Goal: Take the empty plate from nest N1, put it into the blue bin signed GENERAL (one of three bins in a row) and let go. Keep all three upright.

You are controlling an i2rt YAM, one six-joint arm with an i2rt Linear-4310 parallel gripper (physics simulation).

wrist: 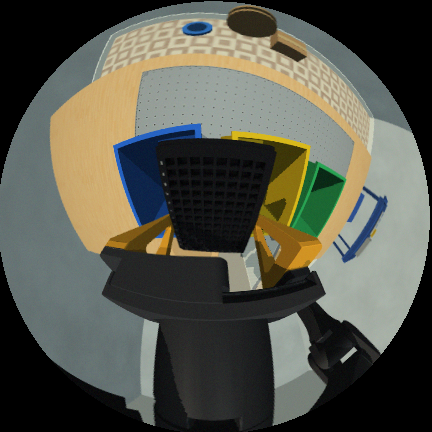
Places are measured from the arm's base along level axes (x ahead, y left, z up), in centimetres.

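Where they show: gripper, between the fingertips: (pixel 213 217).
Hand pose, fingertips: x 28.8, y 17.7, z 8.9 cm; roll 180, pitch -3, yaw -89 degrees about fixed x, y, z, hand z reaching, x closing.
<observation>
Things, the pixels of their top centre, and the offset from my fingertips. Level surfaces: height alone.
- black plate, centre of its top: (pixel 214 223) dx +1.2, dy +0.1, dz +2.6 cm
- blue bin, centre of its top: (pixel 161 192) dx +0.4, dy +7.3, dz -5.9 cm
- yellow bin, centre of its top: (pixel 269 194) dx +0.0, dy -9.3, dz -5.9 cm
- green bin, centre of its top: (pixel 319 208) dx -2.7, dy -23.8, dz -5.9 cm
- grey perforated board, height of its surface: dz -23.8 cm
- wooden table, height of its surface: dz -25.1 cm
A black plate (pixel 215 195) with rows of small square wells is held between the orange fingers of my gripper (pixel 213 217), which is shut on it. In the wrist view the plate is in front of the gap between the blue bin (pixel 140 172) and the yellow bin (pixel 296 167), and it hides the blue bin's right part and the yellow bin's left part. The green bin (pixel 327 196) is at the right of the row. All three bins look upright. How high the plate is above the bins I cannot tell. Nest N1 cannot be made out.
The bins stand by a grey perforated board (pixel 235 102) on a wooden table (pixel 80 170). Beyond are a patterned rug (pixel 117 47), a blue round object (pixel 197 28), a dark round stool (pixel 251 22) and a wooden box (pixel 289 47). A blue frame (pixel 371 226) is at the right.
</observation>
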